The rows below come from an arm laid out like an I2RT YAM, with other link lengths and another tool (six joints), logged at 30 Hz.
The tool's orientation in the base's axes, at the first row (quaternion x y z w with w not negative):
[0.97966, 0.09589, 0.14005, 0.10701]
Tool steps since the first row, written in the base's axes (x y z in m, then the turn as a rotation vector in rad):
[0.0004, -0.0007, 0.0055, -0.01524, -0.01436, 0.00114]
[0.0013, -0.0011, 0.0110, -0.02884, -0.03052, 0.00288]
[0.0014, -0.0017, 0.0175, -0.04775, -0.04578, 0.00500]
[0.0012, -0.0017, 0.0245, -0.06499, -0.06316, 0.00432]
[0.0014, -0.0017, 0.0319, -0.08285, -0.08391, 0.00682]
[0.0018, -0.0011, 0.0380, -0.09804, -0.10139, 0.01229]
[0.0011, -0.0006, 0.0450, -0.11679, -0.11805, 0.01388]
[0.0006, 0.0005, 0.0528, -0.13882, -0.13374, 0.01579]
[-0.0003, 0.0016, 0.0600, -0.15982, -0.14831, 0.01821]
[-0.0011, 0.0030, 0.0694, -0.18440, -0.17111, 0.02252]
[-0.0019, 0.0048, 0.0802, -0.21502, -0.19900, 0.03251]
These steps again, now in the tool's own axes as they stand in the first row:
[0.0016, 0.0020, -0.0049, -0.01720, 0.01163, -0.00294]
[0.0038, 0.0039, -0.0097, -0.03310, 0.02539, -0.00563]
[0.0054, 0.0060, -0.0157, -0.05370, 0.03753, -0.01040]
[0.0070, 0.0076, -0.0223, -0.07391, 0.05131, -0.01167]
[0.0090, 0.0094, -0.0292, -0.09462, 0.06898, -0.01549]
[0.0111, 0.0103, -0.0349, -0.11136, 0.08463, -0.02191]
[0.0123, 0.0114, -0.0418, -0.13225, 0.09802, -0.02588]
[0.0141, 0.0121, -0.0494, -0.15595, 0.11003, -0.03130]
[0.0153, 0.0126, -0.0567, -0.17830, 0.12126, -0.03710]
[0.0172, 0.0134, -0.0660, -0.20533, 0.14025, -0.04422]
[0.0196, 0.0141, -0.0767, -0.23773, 0.16452, -0.05753]

